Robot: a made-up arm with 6 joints. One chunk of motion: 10 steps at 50 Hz.
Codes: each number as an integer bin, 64 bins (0 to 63) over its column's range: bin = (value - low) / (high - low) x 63, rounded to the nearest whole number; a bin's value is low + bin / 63 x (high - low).
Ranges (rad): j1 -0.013..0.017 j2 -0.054..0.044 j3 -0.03..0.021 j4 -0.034..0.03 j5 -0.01..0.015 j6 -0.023..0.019
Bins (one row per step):
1: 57 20 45 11 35 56
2: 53 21 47 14 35 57
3: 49 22 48 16 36 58
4: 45 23 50 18 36 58
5: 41 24 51 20 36 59
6: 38 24 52 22 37 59
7: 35 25 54 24 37 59
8: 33 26 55 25 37 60
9: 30 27 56 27 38 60
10: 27 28 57 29 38 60
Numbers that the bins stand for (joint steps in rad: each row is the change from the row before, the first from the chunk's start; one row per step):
1: 0.01414 -0.02289 0.00643 -0.02283 0.00389 0.01433
2: 0.01224 -0.02133 0.00805 -0.01978 0.00389 0.01500
3: 0.01033 -0.01978 0.00886 -0.01775 0.00429 0.01567
4: 0.00843 -0.01822 0.01048 -0.01571 0.00429 0.01567
5: 0.00652 -0.01667 0.01129 -0.01368 0.00429 0.01633
6: 0.00510 -0.01667 0.01210 -0.01165 0.00468 0.01633
7: 0.00367 -0.01511 0.01371 -0.00962 0.00468 0.01633
8: 0.00271 -0.01356 0.01452 -0.00860 0.00468 0.01700
9: 0.00129 -0.01200 0.01533 -0.00657 0.00508 0.01700
10: -0.00014 -0.01044 0.01614 -0.00454 0.00508 0.01700

